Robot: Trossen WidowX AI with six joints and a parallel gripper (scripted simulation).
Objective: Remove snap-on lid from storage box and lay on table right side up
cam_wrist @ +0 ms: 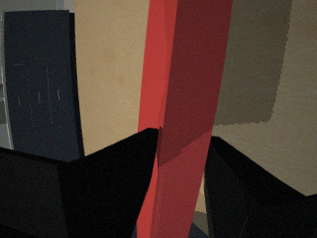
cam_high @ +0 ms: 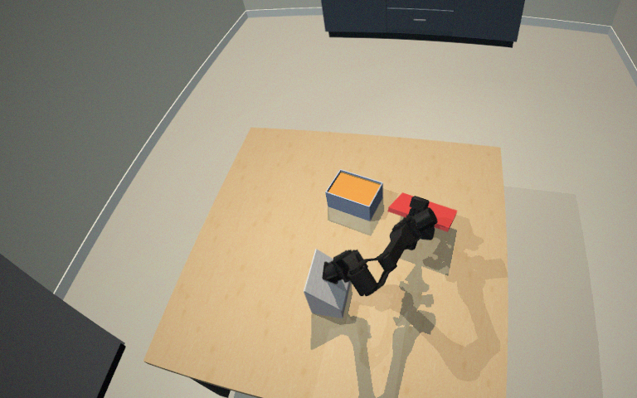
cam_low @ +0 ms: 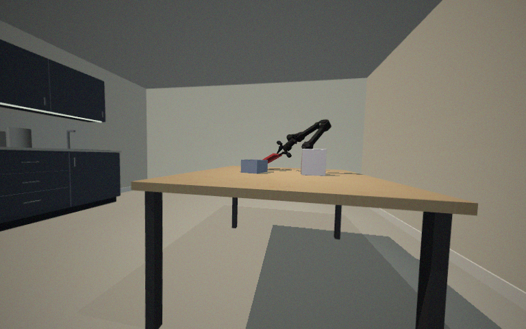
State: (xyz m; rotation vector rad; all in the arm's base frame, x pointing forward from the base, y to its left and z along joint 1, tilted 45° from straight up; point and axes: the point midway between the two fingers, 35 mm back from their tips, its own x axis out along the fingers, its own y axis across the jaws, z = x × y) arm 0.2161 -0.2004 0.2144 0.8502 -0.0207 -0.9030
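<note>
Right now the red lid is 7 cm ahead of my gripper tip, 4 cm below it and 2 cm to the right of it. From my gripper tip the other things lie so: storage box 26 cm to the left, 18 cm ahead, 10 cm below.
</note>
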